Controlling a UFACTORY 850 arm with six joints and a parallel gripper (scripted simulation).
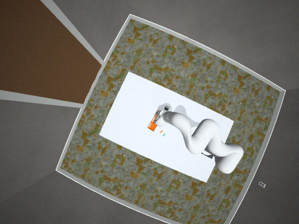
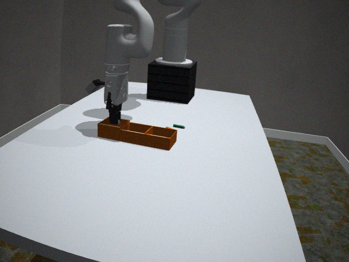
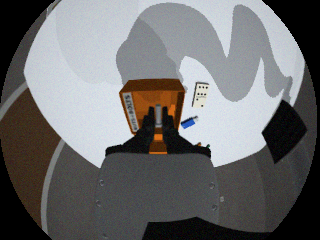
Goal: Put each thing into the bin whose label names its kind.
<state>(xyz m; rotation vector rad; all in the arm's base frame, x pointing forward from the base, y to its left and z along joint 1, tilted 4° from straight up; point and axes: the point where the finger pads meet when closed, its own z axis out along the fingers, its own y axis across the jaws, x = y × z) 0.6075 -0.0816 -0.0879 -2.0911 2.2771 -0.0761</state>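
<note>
The grey bolt lies 2 cm below my hand and 1 cm to the left of it. The rest, counted from my hand: pale dotted tile 8 cm behind, 6 cm below, 1 cm to the right; three joined orange bins 8 cm to the left, 4 cm below, 2 cm ahead; blue USB stick 7 cm behind, 6 cm to the left, 6 cm below.
</note>
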